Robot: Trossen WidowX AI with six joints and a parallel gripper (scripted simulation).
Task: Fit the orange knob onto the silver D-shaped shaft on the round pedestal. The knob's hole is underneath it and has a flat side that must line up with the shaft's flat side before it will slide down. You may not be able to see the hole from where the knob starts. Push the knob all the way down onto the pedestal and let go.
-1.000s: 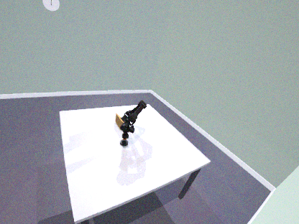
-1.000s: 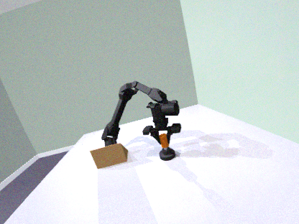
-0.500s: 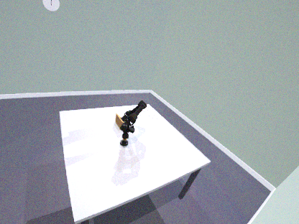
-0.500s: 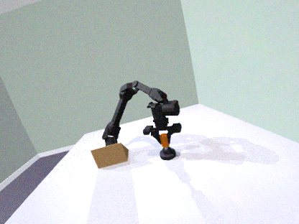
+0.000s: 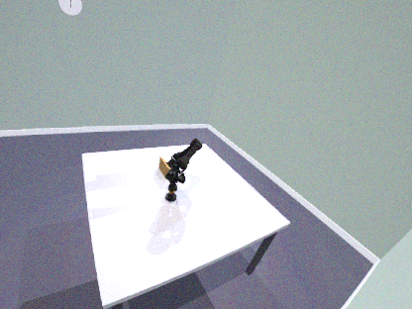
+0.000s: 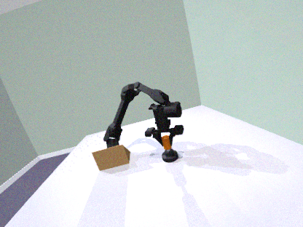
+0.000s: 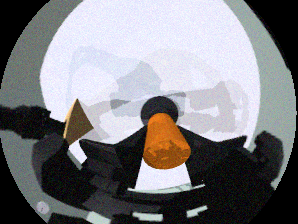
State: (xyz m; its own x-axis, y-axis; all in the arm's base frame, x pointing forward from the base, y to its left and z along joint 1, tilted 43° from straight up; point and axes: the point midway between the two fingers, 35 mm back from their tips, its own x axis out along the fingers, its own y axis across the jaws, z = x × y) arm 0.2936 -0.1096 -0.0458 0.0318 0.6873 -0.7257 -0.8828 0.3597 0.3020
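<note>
Now: gripper tip 3 cm below the orange knob. Round my gripper tip: round dark pedestal 4 cm below.
</note>
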